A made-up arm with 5 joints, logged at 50 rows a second.
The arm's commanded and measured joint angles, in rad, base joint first. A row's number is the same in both.
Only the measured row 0 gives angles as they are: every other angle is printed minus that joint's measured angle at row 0.
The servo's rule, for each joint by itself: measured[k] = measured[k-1] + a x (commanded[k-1-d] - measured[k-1]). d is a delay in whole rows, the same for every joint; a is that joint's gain. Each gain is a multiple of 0.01, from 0.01 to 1. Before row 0 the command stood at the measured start. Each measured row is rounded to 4 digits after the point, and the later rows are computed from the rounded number. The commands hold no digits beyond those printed.
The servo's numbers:
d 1
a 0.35 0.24 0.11 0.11 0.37
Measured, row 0:
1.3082, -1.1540, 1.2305, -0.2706, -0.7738
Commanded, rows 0 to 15:
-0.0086, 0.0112, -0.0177, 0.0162, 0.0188
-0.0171, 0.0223, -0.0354, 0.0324, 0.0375
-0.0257, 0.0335, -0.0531, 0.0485, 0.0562
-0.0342, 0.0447, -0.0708, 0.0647, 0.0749
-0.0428, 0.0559, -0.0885, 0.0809, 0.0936
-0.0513, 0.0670, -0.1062, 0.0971, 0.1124
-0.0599, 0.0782, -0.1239, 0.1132, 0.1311
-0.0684, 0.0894, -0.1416, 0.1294, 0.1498
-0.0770, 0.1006, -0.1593, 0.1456, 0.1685
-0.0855, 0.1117, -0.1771, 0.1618, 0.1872
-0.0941, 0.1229, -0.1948, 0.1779, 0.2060
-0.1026, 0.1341, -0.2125, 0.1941, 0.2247
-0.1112, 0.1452, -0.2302, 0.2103, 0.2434
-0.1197, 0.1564, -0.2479, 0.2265, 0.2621
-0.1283, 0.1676, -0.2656, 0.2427, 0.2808
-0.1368, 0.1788, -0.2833, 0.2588, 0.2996
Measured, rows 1 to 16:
0.0000, 0.0000, 0.0000, 0.0000, 0.0000
-0.0030, 0.0027, -0.0019, 0.0018, 0.0070
-0.0079, 0.0074, -0.0056, 0.0052, 0.0183
-0.0141, 0.0137, -0.0108, 0.0100, 0.0323
-0.0211, 0.0211, -0.0174, 0.0160, 0.0481
-0.0287, 0.0295, -0.0252, 0.0231, 0.0649
-0.0366, 0.0385, -0.0341, 0.0312, 0.0825
-0.0448, 0.0480, -0.0440, 0.0402, 0.1005
-0.0531, 0.0579, -0.0547, 0.0500, 0.1187
-0.0615, 0.0681, -0.0662, 0.0605, 0.1371
-0.0699, 0.0786, -0.0784, 0.0716, 0.1556
-0.0784, 0.0892, -0.0912, 0.0833, 0.1742
-0.0869, 0.1000, -0.1045, 0.0955, 0.1929
-0.0954, 0.1108, -0.1183, 0.1081, 0.2116
-0.1039, 0.1217, -0.1326, 0.1211, 0.2303
-0.1124, 0.1327, -0.1472, 0.1345, 0.2490

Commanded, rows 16 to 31:
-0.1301, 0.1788, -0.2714, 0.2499, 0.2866
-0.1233, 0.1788, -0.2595, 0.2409, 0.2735
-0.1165, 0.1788, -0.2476, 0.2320, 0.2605
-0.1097, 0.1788, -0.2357, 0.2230, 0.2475
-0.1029, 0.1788, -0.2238, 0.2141, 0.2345
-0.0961, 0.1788, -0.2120, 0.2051, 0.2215
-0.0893, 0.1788, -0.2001, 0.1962, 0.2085
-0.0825, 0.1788, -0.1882, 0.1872, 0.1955
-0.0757, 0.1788, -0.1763, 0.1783, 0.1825
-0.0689, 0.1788, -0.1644, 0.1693, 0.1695
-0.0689, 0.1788, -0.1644, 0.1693, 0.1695
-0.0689, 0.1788, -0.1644, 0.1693, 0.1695
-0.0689, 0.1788, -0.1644, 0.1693, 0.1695
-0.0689, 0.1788, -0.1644, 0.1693, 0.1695
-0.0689, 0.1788, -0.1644, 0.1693, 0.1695
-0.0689, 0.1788, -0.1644, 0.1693, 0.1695
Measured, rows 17 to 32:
-0.1209, 0.1438, -0.1622, 0.1482, 0.2677
-0.1241, 0.1522, -0.1742, 0.1594, 0.2747
-0.1238, 0.1586, -0.1836, 0.1684, 0.2743
-0.1212, 0.1634, -0.1906, 0.1754, 0.2692
-0.1172, 0.1671, -0.1956, 0.1806, 0.2612
-0.1122, 0.1699, -0.1987, 0.1843, 0.2513
-0.1066, 0.1720, -0.2002, 0.1866, 0.2403
-0.1005, 0.1736, -0.2002, 0.1877, 0.2285
-0.0942, 0.1748, -0.1989, 0.1876, 0.2163
-0.0877, 0.1758, -0.1964, 0.1866, 0.2038
-0.0811, 0.1765, -0.1929, 0.1847, 0.1911
-0.0768, 0.1771, -0.1898, 0.1830, 0.1831
-0.0740, 0.1775, -0.1870, 0.1815, 0.1781
-0.0722, 0.1778, -0.1845, 0.1802, 0.1749
-0.0710, 0.1780, -0.1823, 0.1790, 0.1729
-0.0703, 0.1782, -0.1803, 0.1779, 0.1716

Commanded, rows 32 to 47:
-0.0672, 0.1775, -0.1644, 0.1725, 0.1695
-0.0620, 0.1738, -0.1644, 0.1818, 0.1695
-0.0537, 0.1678, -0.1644, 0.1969, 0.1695
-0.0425, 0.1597, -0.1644, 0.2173, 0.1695
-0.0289, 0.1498, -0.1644, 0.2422, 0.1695
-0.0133, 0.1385, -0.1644, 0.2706, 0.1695
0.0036, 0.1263, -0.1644, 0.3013, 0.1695
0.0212, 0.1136, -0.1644, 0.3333, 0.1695
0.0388, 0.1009, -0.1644, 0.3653, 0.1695
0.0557, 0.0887, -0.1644, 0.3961, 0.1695
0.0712, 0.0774, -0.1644, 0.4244, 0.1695
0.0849, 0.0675, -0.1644, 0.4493, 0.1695
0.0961, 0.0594, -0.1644, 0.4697, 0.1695
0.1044, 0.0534, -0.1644, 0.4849, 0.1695
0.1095, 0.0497, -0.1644, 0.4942, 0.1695
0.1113, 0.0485, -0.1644, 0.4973, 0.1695
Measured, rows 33 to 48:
-0.0698, 0.1783, -0.1786, 0.1770, 0.1708
-0.0689, 0.1781, -0.1770, 0.1765, 0.1703
-0.0665, 0.1771, -0.1756, 0.1771, 0.1700
-0.0620, 0.1749, -0.1744, 0.1793, 0.1698
-0.0552, 0.1713, -0.1733, 0.1835, 0.1697
-0.0460, 0.1661, -0.1723, 0.1900, 0.1696
-0.0346, 0.1595, -0.1714, 0.1989, 0.1696
-0.0212, 0.1515, -0.1706, 0.2102, 0.1696
-0.0064, 0.1424, -0.1699, 0.2237, 0.1696
0.0094, 0.1324, -0.1693, 0.2393, 0.1696
0.0256, 0.1219, -0.1688, 0.2565, 0.1696
0.0416, 0.1112, -0.1683, 0.2750, 0.1696
0.0568, 0.1007, -0.1679, 0.2942, 0.1696
0.0706, 0.0908, -0.1675, 0.3135, 0.1696
0.0824, 0.0818, -0.1672, 0.3324, 0.1696
0.0919, 0.0741, -0.1669, 0.3502, 0.1696

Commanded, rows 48 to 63:
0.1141, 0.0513, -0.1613, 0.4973, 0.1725
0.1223, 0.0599, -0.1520, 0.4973, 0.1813
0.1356, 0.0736, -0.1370, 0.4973, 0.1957
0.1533, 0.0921, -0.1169, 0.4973, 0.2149
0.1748, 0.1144, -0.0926, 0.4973, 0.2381
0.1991, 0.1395, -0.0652, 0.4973, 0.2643
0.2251, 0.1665, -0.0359, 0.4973, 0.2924
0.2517, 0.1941, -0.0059, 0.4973, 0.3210
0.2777, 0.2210, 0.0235, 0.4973, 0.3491
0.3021, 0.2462, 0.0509, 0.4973, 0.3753
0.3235, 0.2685, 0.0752, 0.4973, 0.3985
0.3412, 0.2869, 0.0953, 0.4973, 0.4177
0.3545, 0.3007, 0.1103, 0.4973, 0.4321
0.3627, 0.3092, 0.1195, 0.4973, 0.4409
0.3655, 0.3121, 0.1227, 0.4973, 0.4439
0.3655, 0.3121, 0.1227, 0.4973, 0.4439
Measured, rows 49 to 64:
0.0987, 0.0680, -0.1666, 0.3664, 0.1696
0.1041, 0.0640, -0.1660, 0.3808, 0.1707
0.1105, 0.0630, -0.1645, 0.3936, 0.1746
0.1193, 0.0655, -0.1615, 0.4050, 0.1824
0.1312, 0.0719, -0.1566, 0.4152, 0.1944
0.1465, 0.0821, -0.1496, 0.4242, 0.2106
0.1649, 0.0959, -0.1403, 0.4322, 0.2305
0.1860, 0.1128, -0.1288, 0.4394, 0.2534
0.2090, 0.1323, -0.1153, 0.4458, 0.2784
0.2330, 0.1536, -0.1000, 0.4515, 0.3046
0.2572, 0.1758, -0.0834, 0.4565, 0.3308
0.2804, 0.1980, -0.0660, 0.4610, 0.3558
0.3017, 0.2193, -0.0483, 0.4650, 0.3787
0.3202, 0.2388, -0.0309, 0.4686, 0.3985
0.3351, 0.2557, -0.0144, 0.4718, 0.4142
0.3457, 0.2692, 0.0007, 0.4746, 0.4252

